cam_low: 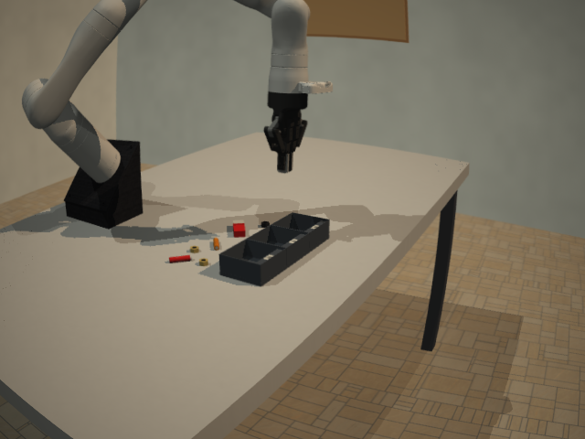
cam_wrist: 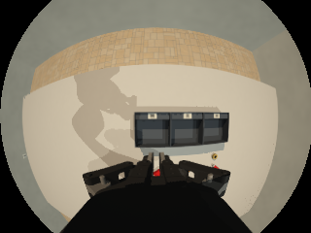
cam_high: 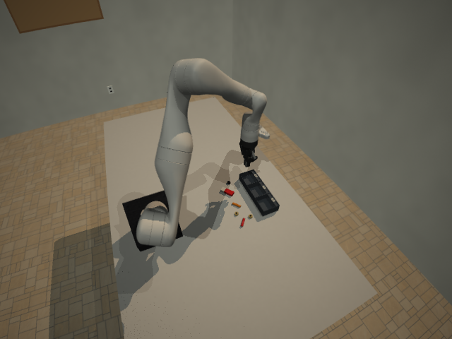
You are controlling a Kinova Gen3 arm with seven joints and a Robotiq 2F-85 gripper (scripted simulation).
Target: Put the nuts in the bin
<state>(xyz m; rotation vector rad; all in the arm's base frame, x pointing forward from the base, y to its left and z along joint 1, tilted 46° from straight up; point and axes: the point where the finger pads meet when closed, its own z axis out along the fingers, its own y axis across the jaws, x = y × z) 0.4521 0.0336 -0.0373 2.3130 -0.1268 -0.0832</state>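
The black piece is 150 mm below my hand, 70 mm behind it and 50 mm to the left of it. Round my hand: black three-compartment bin row (140 mm below, 80 mm to the right, 20 mm ahead); then orange cylinder (150 mm below, 100 mm behind, 90 mm to the right); then red block (150 mm below, 110 mm behind).
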